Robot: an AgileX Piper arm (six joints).
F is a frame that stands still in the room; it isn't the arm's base.
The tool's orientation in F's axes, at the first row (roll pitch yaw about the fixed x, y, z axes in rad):
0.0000, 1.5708, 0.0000
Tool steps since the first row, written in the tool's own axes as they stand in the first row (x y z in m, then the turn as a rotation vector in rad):
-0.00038, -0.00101, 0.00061, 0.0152, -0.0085, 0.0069
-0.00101, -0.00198, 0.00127, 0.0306, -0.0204, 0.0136
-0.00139, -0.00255, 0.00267, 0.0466, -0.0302, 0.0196
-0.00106, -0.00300, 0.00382, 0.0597, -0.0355, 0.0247
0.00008, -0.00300, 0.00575, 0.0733, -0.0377, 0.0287
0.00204, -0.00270, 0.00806, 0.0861, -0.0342, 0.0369
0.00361, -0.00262, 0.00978, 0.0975, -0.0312, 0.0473
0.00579, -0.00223, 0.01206, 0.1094, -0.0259, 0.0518
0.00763, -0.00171, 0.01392, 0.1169, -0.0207, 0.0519
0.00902, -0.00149, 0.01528, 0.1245, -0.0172, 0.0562
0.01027, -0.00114, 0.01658, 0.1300, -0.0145, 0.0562
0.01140, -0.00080, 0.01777, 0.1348, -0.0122, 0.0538
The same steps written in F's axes. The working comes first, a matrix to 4 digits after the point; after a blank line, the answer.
The tool's axes in the first row as the columns of a matrix, in F's axes (used below as rounded here):
0.0000, 0.0000, 1.0000
0.0000, 1.0000, 0.0000
-1.0000, 0.0000, 0.0000

0.00061, -0.00101, 0.00038, 0.0069, -0.0085, -0.0152
0.00127, -0.00198, 0.00101, 0.0136, -0.0204, -0.0306
0.00267, -0.00255, 0.00139, 0.0196, -0.0302, -0.0466
0.00382, -0.00300, 0.00106, 0.0247, -0.0355, -0.0597
0.00575, -0.00300, -0.00008, 0.0287, -0.0377, -0.0733
0.00806, -0.00270, -0.00204, 0.0369, -0.0342, -0.0861
0.00978, -0.00262, -0.00361, 0.0473, -0.0312, -0.0975
0.01206, -0.00223, -0.00579, 0.0518, -0.0259, -0.1094
0.01392, -0.00171, -0.00763, 0.0519, -0.0207, -0.1169
0.01528, -0.00149, -0.00902, 0.0562, -0.0172, -0.1245
0.01658, -0.00114, -0.01027, 0.0562, -0.0145, -0.1300
0.01777, -0.00080, -0.01140, 0.0538, -0.0122, -0.1348

